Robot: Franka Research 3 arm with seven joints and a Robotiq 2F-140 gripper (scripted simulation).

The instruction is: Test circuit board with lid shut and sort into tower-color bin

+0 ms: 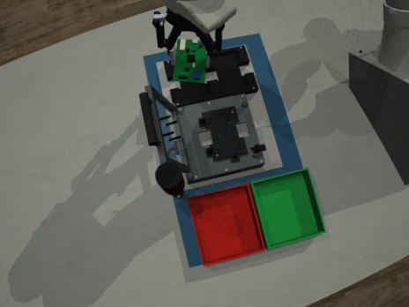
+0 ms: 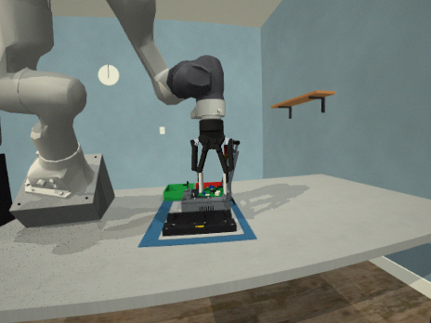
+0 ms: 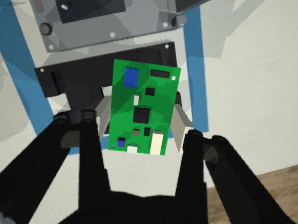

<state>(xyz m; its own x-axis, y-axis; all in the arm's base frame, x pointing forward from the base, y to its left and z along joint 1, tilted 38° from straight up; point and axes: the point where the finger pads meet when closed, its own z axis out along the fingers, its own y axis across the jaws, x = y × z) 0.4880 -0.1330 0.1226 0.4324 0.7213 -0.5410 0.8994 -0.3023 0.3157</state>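
The green circuit board lies 2 cm below my hand. Also, from my hand: latch hook: 7 cm behind, 24 cm to the left, 5 cm below; clear lid: 11 cm ahead, 16 cm to the left, 4 cm above; tester plate: 1 cm behind, 18 cm to the left, 7 cm below.
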